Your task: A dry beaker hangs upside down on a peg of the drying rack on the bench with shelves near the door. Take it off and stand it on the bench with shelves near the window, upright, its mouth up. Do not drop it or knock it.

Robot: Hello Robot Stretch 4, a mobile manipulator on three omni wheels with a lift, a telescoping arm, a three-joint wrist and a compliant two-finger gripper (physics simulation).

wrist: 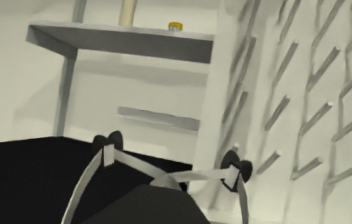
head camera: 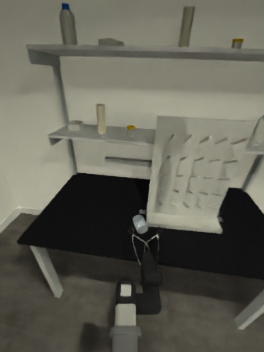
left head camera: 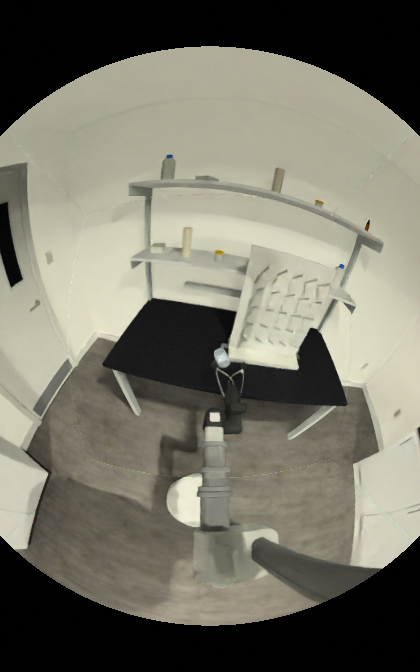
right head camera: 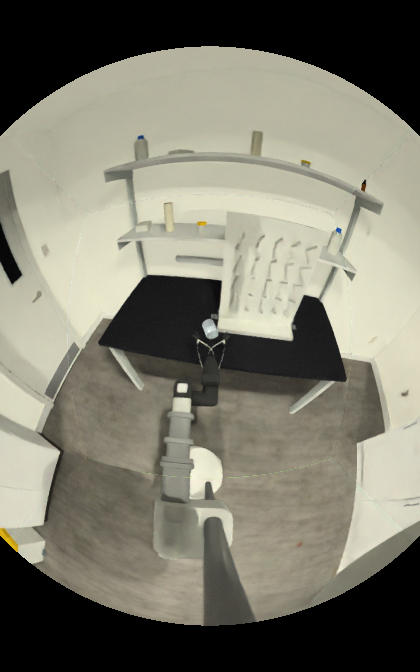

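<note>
The clear beaker (head camera: pixel 140 224) (left head camera: pixel 221 357) (right head camera: pixel 210 328) is on the black bench top (head camera: pixel 95 210) (left head camera: pixel 170 340) (right head camera: pixel 165 310), left of the foot of the drying rack (head camera: pixel 185 221) (left head camera: pixel 265 358) (right head camera: pixel 255 328). It looks tilted or lying, its axis slanting from upper left to lower right; which way its mouth faces I cannot tell. My gripper (head camera: pixel 145 234) (left head camera: pixel 229 369) (right head camera: pixel 211 339) (wrist: pixel 172 153) is open and empty, just on the near side of the beaker. The beaker does not show in the wrist view. The window bench cannot be made out.
Rows of pegs (wrist: pixel 316 118) stick out of the rack's board. A lower shelf (head camera: pixel 115 135) (wrist: pixel 125 37) and an upper shelf (head camera: pixel 145 51) hold bottles, tubes and jars. The door (left head camera: pixel 35 280) is at the left. White cabinets (left head camera: pixel 387 500) (right head camera: pixel 390 470) stand at the right.
</note>
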